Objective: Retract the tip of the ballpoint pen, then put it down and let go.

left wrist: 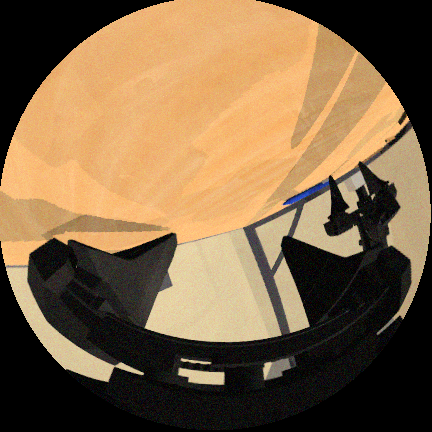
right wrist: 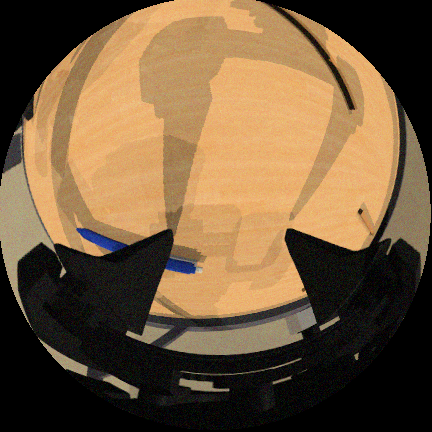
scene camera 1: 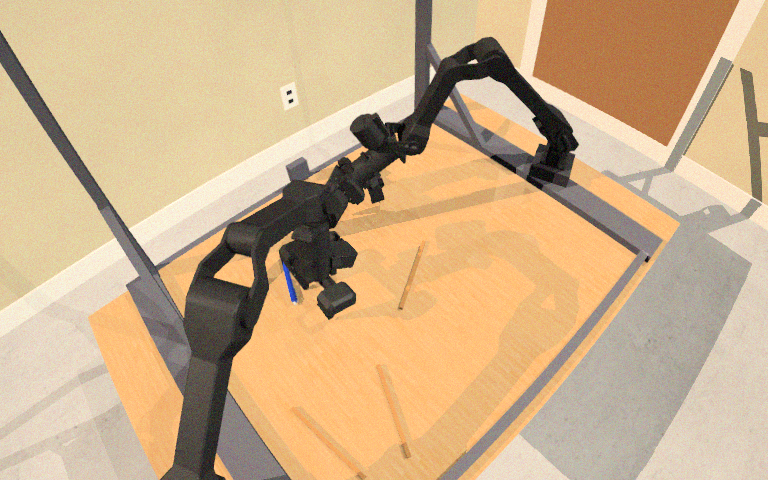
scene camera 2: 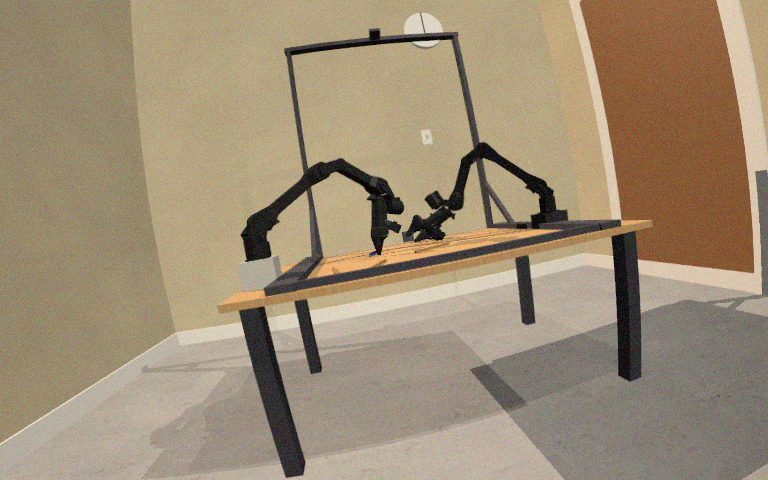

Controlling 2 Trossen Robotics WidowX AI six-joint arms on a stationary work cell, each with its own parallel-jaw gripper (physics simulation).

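Places are measured from the left arm's base along level axes (x ahead, y left, z up), in metres.
Pixels of known places: left gripper, fingertip midpoint: (left wrist: 230,240) (scene camera 2: 410,239); right gripper, fingertip midpoint: (left wrist: 345,168) (right wrist: 230,235) (scene camera 1: 317,303) (scene camera 2: 378,254); left arm's base at its link origin: (scene camera 1: 553,159) (scene camera 2: 548,212); right arm's base at its link origin: (scene camera 2: 258,259).
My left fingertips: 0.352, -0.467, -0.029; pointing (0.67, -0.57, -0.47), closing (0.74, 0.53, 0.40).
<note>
For each thing: its top centre in the pictures, then the offset to it from my left fingertips, as dx, dy, dz. "spot": a spot on its surface instead.
- blue ballpoint pen at its top centre: (right wrist: 122,254) (left wrist: 312,193) (scene camera 1: 287,274) (scene camera 2: 374,250) +0.203, +0.040, -0.012
- dark frame at a spot on its surface: (scene camera 1: 546,367) spot: +0.179, +0.580, -0.005
The blue ballpoint pen (scene camera 1: 289,283) (scene camera 2: 372,254) (left wrist: 306,194) (right wrist: 181,266) lies on the table. In the right wrist view its pale button end points right, its tapered end points left, and the left-hand finger hides its middle. Whether the writing tip is out cannot be told. My right gripper (scene camera 2: 378,253) (left wrist: 345,168) (right wrist: 230,235) is open and empty, pointing down low over the table beside the pen, whose button end shows between the fingers in its view. My left gripper (scene camera 2: 411,238) (left wrist: 230,240) is open and empty, tilted above the table and apart from the pen.
Thin wooden strips (scene camera 1: 412,275) (scene camera 1: 392,410) (scene camera 1: 328,442) lie on the table toward the middle and front in scene camera 1. A dark frame (scene camera 1: 546,367) (scene camera 2: 453,257) runs along the table edge. The two grippers are close together, and the right arm partly hides the left gripper in scene camera 1.
</note>
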